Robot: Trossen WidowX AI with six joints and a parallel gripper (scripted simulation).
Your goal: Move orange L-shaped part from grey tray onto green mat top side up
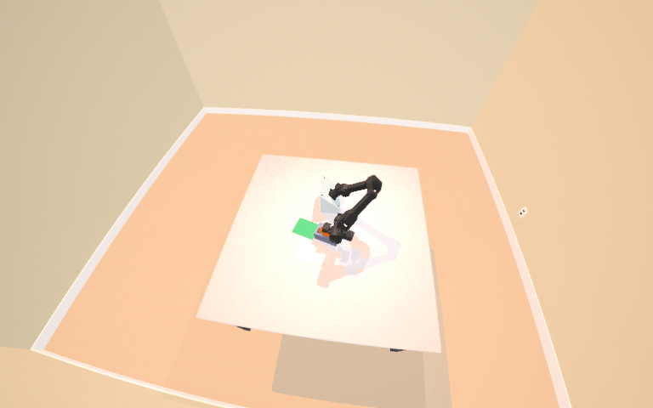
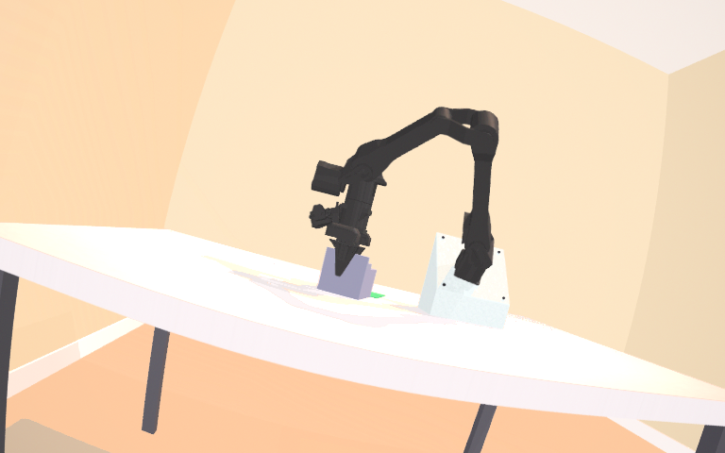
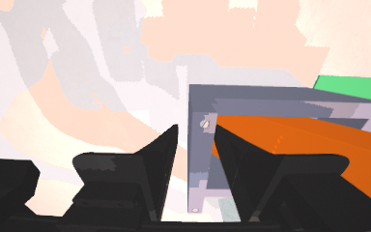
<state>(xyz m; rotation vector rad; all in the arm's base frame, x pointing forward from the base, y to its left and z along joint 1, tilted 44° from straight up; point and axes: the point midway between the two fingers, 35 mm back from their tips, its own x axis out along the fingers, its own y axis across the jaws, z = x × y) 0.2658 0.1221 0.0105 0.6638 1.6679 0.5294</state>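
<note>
Right now the orange L-shaped part is 50 mm to the right of my gripper tip, 10 mm behind it and 10 mm above it. The rest, counted from my gripper tip: green mat (220 mm to the right, 50 mm below, 40 mm behind).
</note>
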